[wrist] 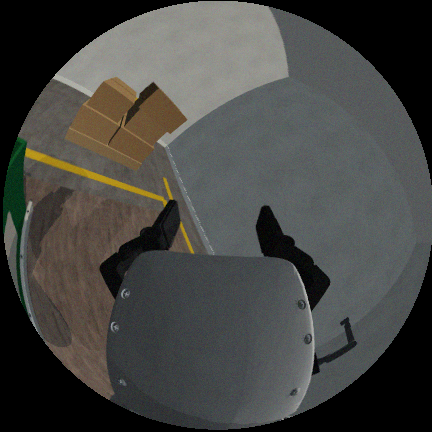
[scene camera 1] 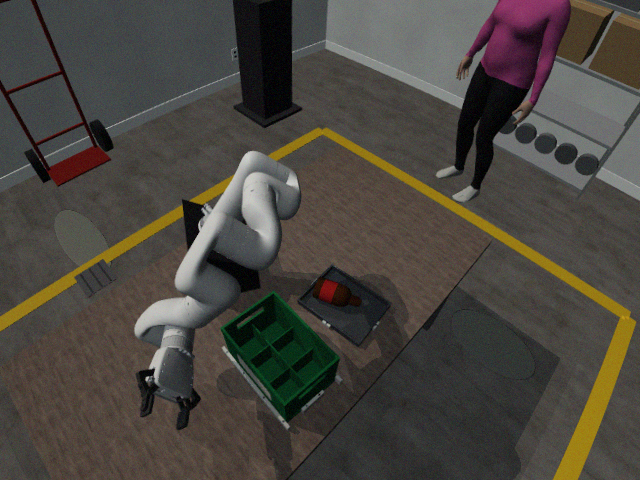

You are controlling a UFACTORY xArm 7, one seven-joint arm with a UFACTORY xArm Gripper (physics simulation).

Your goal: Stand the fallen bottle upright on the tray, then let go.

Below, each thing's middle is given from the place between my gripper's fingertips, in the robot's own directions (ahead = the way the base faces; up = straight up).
I see the brown bottle (scene camera 1: pixel 329 291) 61 cm to the left of my hand, 24 cm below it and 5 cm behind it.
